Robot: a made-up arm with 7 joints.
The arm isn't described. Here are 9 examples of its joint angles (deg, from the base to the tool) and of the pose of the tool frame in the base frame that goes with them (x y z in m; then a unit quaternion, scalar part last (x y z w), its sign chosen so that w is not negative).
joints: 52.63 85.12 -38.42 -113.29 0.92 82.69 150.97
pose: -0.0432 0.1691 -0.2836 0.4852 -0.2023 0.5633 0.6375
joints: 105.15 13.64 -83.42 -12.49 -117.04 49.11 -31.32
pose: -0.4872 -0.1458 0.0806 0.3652 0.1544 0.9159 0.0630
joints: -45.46 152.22 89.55 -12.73 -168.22 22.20 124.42
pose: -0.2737 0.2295 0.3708 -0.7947 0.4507 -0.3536 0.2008
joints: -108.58 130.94 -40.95 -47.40 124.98 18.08 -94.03
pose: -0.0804 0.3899 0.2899 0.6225 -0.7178 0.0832 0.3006
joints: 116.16 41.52 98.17 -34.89 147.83 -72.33 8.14
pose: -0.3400 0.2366 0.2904 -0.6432 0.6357 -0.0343 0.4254
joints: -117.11 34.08 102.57 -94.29 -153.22 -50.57 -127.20
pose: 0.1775 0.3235 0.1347 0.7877 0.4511 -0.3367 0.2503
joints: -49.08 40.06 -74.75 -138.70 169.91 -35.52 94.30
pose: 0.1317 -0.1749 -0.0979 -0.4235 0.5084 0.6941 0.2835
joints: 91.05 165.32 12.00 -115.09 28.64 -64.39 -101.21
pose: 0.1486 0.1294 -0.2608 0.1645 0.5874 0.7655 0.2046
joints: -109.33 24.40 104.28 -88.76 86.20 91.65 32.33
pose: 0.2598 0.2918 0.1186 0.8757 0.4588 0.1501 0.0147
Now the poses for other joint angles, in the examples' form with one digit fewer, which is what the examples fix.
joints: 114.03 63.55 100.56 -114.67 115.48 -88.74 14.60
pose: 0.106 0.288 0.117 0.085 -0.993 -0.034 0.069
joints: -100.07 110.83 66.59 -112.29 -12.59 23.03 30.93
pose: -0.291 0.122 0.117 -0.343 0.671 -0.264 0.603
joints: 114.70 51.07 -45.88 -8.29 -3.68 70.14 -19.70
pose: -0.420 0.173 0.242 0.136 -0.936 0.292 0.142
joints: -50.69 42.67 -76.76 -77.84 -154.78 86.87 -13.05
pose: 0.359 -0.058 -0.242 -0.830 0.355 0.014 0.430
